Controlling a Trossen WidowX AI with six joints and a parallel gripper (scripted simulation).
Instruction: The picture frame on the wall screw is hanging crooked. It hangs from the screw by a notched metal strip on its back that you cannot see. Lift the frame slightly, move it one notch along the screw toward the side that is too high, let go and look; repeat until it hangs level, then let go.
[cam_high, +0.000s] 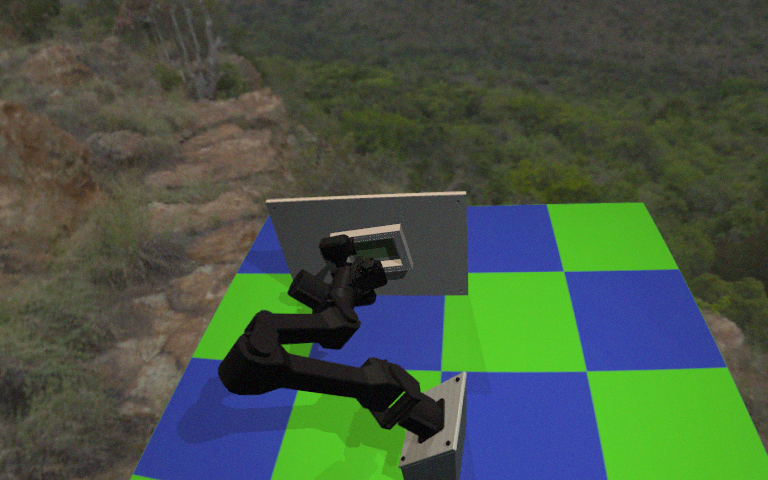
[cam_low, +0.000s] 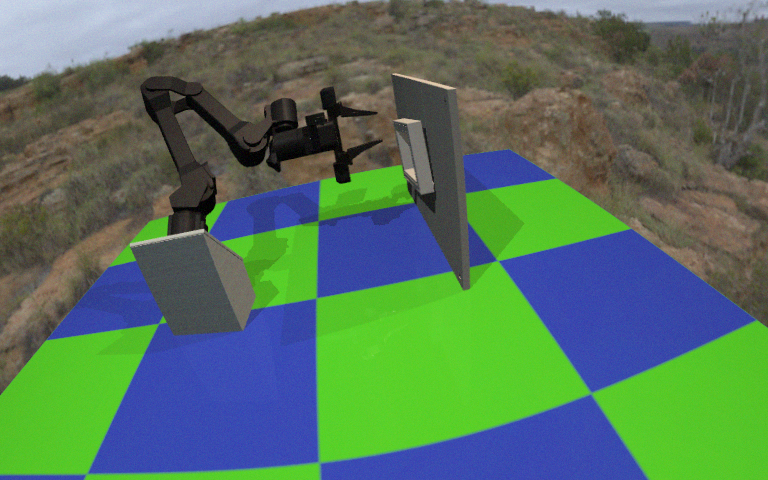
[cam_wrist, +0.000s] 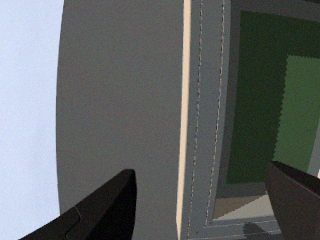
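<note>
Now: gripper tip 60 mm short of the picture frame, 20 mm to the left of it and 60 mm above it. Round my gripper tip: wall panel: 70 mm ahead, 20 mm to the right, 70 mm below.
</note>
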